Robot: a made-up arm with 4 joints. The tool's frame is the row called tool. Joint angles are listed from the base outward.
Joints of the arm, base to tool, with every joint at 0 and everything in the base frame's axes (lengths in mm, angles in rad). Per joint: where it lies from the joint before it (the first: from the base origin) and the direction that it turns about. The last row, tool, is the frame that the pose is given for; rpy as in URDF.
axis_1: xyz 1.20 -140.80 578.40 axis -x
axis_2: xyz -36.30 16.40 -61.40 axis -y
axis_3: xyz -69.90 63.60 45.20 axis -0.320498 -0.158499 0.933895
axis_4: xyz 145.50 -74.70 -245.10 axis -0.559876 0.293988 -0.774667
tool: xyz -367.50 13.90 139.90 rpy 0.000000 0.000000 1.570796
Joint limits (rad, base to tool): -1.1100..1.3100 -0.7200..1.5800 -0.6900..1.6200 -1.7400..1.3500
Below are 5 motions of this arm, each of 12 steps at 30 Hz.
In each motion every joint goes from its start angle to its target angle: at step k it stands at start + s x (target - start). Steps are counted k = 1, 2, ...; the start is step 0. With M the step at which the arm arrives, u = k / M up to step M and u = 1 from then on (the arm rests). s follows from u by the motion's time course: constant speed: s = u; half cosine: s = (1 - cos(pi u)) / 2; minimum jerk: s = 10 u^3 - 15 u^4 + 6 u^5.
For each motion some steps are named. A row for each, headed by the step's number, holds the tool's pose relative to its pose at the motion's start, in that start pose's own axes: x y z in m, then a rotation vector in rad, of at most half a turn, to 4 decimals.
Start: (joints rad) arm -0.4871 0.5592 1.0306 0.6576
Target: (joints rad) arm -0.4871 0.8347 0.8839 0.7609
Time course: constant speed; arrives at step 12
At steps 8, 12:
8: 0.0613 -0.0283 -0.0198 -0.0502 0.0773 -0.2297
12: 0.0889 -0.0489 -0.0300 -0.0768 0.1071 -0.3457

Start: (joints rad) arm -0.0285 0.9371 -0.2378 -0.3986
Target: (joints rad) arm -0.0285 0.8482 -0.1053 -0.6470
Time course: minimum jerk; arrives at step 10
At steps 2, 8, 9, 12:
2: -0.0070 0.0001 0.0008 0.0018 -0.0068 0.0171
8: -0.1120 -0.0152 0.0075 0.0361 -0.1271 0.2726
9: -0.1177 -0.0169 0.0075 0.0383 -0.1347 0.2865
12: -0.1187 -0.0172 0.0075 0.0387 -0.1360 0.2890

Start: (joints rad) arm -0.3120 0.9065 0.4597 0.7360
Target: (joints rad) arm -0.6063 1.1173 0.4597 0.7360
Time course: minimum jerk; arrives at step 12
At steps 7, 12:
7: 0.0559 -0.0363 0.0272 -0.0118 -0.1239 -0.2010
12: 0.0823 -0.0611 0.0433 -0.0156 -0.1806 -0.3129

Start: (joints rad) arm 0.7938 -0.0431 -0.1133 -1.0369
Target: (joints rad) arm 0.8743 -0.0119 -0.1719 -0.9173
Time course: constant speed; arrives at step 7
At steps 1, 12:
1: 0.0071 0.0007 0.0037 0.0056 0.0215 -0.0170
12: 0.0501 0.0015 0.0210 0.0356 0.1499 -0.1183

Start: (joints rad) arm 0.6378 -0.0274 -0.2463 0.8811
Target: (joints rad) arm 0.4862 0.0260 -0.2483 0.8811
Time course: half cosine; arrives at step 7
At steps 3, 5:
3: -0.0050 0.0068 0.0162 0.0273 -0.0506 0.0249
5: -0.0113 0.0134 0.0340 0.0577 -0.1059 0.0508

